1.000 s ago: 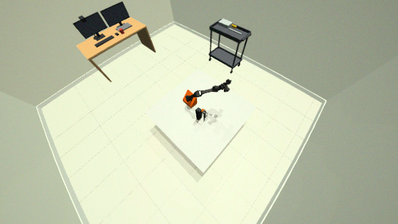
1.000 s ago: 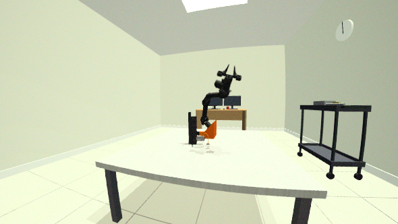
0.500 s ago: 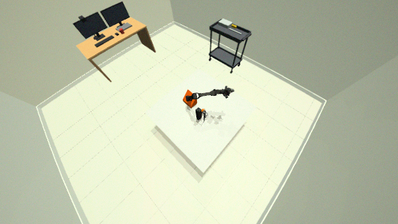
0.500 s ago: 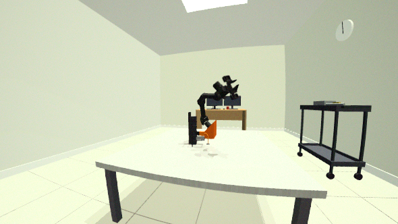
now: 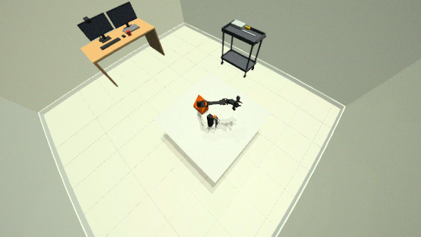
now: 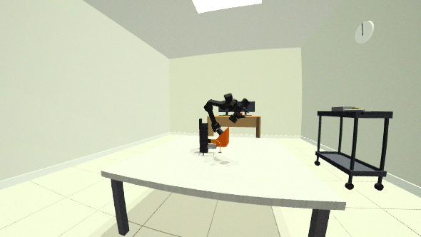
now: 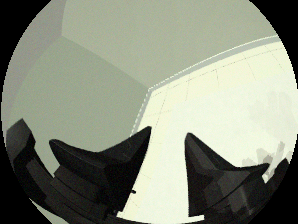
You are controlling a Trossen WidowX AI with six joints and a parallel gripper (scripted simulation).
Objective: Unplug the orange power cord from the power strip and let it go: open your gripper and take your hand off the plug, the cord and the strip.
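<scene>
Now: gripper tip 310 mm to the left of the orange plug, 230 mm above it and 210 mm past it.
</scene>
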